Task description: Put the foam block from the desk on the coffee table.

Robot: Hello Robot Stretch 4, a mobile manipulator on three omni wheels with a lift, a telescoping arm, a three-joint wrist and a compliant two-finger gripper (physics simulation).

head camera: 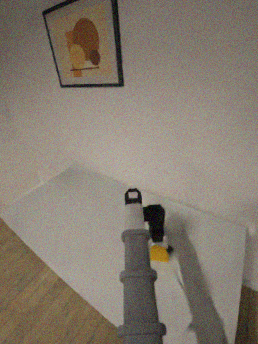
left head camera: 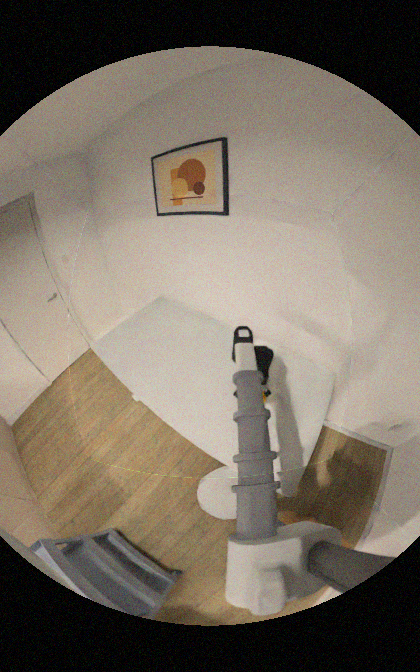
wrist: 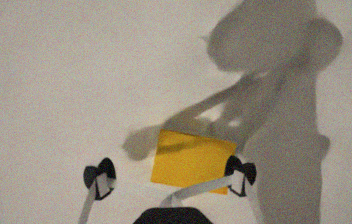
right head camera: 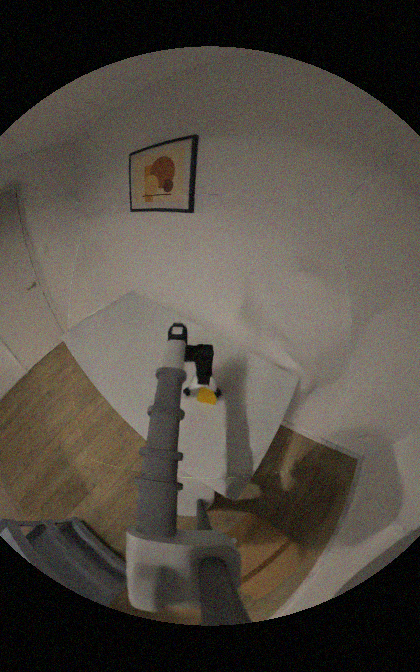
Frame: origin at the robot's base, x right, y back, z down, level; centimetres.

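Seen in the pictures: gripper, between the fingertips: (head camera: 154, 252) (wrist: 170, 170).
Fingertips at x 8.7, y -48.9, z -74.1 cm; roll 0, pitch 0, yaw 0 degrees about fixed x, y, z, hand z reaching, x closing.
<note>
A point is followed by its place in that frame.
The foam block is a yellow block (head camera: 159, 254) @[y -47.9, x 11.1, z -73.8 cm] (left head camera: 264, 397) (right head camera: 206, 395) (wrist: 200, 161) @[y -49.8, x 12.2, z -73.7 cm] on the white desk (head camera: 75, 225) @[y -71.8, x -38.5, z -69.2 cm] (left head camera: 160, 350) (right head camera: 110, 345). In the left head view the arm hides most of it. My gripper (right head camera: 202, 392) (wrist: 170, 170) @[y -48.9, x 8.7, z -74.1 cm] is open, its fingers wide apart, and holds nothing. It is above the desk at the block. In the wrist view the right fingertip overlaps the block's right edge, and the left fingertip is clear of its left side. Their height above the block is hard to tell. I cannot identify the coffee table in these views.
A wall with a framed picture (head camera: 85, 45) @[y -121.5, x -21.2, z -163.8 cm] (left head camera: 191, 177) (right head camera: 163, 175) rises behind the desk. A round white object (left head camera: 216, 492) is by the desk's near edge. A grey-blue ridged piece (left head camera: 107, 570) is at lower left. An orange-brown wooden piece (right head camera: 270, 542) is at lower right.
</note>
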